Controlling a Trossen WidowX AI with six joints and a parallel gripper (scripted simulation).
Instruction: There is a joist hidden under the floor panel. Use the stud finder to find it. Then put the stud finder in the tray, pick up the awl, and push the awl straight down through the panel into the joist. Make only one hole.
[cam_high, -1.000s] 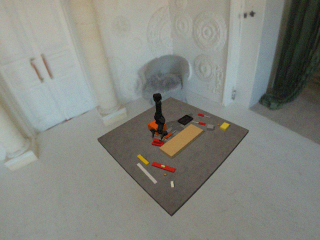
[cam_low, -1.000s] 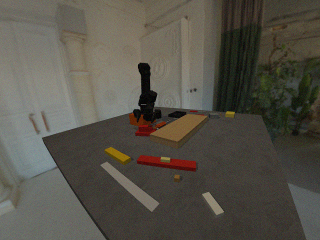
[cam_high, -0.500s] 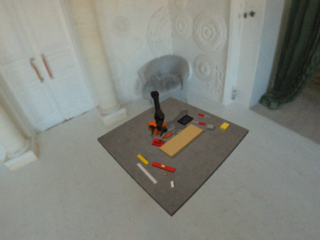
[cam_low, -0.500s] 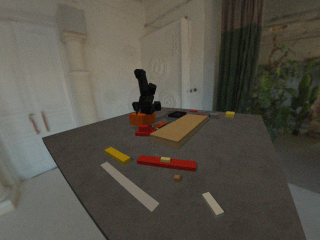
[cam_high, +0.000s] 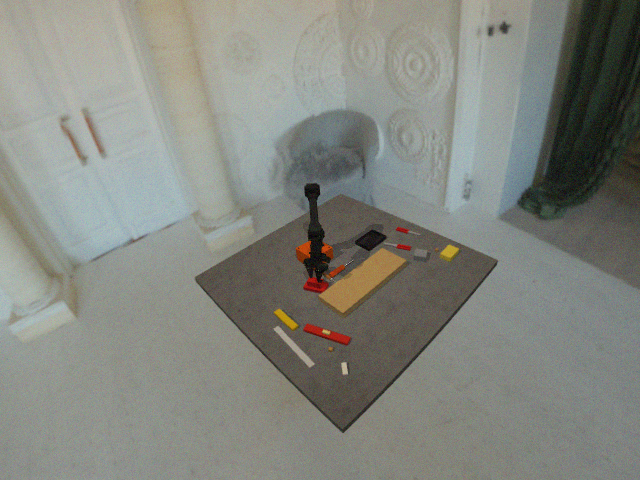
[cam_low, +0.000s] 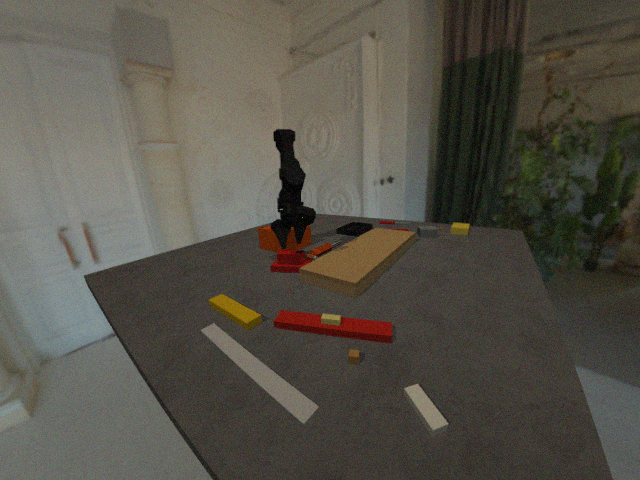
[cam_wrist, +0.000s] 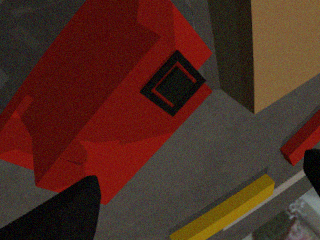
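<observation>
My gripper tip is 40 mm above the red stud finder, 20 mm to the right of it and 10 mm past it. From my gripper tip the other things lie so: red level 260 mm ahead, 170 mm to the right, 70 mm below; then yellow bar 250 mm to the right, 70 mm below, 40 mm ahead; then orange-handled awl 240 mm to the left, 70 mm below, 10 mm behind.
</observation>
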